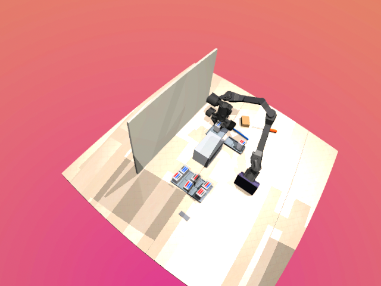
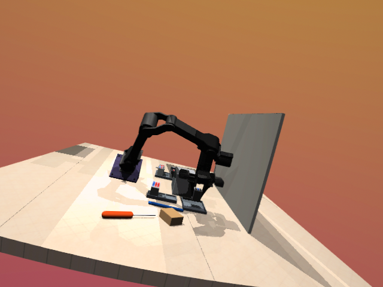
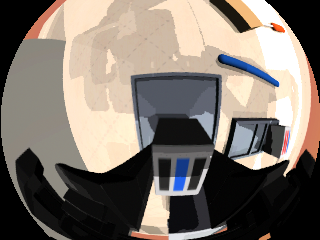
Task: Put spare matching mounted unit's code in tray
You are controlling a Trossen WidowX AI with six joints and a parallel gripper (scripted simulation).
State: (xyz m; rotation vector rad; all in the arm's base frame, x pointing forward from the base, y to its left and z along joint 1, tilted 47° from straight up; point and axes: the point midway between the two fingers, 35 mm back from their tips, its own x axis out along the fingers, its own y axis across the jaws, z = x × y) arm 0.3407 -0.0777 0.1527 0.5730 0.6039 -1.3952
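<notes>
The flat grey tray lies 4 cm below my gripper tip. Also, from my gripper tip: grey rack 14 cm behind, 1 cm to the left, 3 cm below; mounted unit 6 cm behind, 18 cm to the left, 1 cm above; blue pen 11 cm behind, 9 cm to the right, 4 cm below.
</notes>
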